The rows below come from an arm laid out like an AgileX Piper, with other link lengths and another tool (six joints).
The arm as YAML. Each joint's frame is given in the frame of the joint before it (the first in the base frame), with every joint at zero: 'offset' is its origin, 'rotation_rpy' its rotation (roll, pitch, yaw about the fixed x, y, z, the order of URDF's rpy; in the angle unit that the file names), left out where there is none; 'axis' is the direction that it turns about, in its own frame. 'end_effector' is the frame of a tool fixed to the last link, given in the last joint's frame.
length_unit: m
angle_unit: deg
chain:
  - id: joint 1
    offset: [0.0, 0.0, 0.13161]
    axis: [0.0, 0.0, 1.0]
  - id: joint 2
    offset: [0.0, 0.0, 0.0]
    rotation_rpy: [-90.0, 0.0, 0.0]
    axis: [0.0, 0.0, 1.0]
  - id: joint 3
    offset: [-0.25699, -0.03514, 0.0]
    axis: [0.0, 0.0, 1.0]
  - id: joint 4
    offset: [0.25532, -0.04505, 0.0]
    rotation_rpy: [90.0, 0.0, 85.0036]
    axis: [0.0, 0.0, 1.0]
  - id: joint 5
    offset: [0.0, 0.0, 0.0]
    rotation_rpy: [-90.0, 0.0, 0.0]
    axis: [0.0, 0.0, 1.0]
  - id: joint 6
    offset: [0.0, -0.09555, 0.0]
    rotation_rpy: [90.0, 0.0, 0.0]
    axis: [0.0, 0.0, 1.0]
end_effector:
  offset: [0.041, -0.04, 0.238]
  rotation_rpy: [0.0, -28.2, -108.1]
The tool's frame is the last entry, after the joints.
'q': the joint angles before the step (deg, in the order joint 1, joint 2, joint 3, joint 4, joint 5, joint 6). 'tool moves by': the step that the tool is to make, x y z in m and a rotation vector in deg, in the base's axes. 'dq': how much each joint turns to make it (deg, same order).
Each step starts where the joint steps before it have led.
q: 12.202, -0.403, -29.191, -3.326, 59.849, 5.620
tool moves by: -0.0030, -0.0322, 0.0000, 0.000, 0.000, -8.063
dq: -8.063, 0.003, 0.001, -0.001, -0.004, 0.001
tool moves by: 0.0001, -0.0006, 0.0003, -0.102, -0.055, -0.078
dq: -0.110, -0.011, 0.006, -0.020, -0.048, -0.096
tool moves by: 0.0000, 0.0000, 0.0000, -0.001, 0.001, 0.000
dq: -0.003, 0.002, -0.001, 0.003, 0.000, -0.003
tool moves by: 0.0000, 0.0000, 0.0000, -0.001, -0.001, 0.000
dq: -0.003, -0.002, 0.001, 0.003, 0.000, -0.004
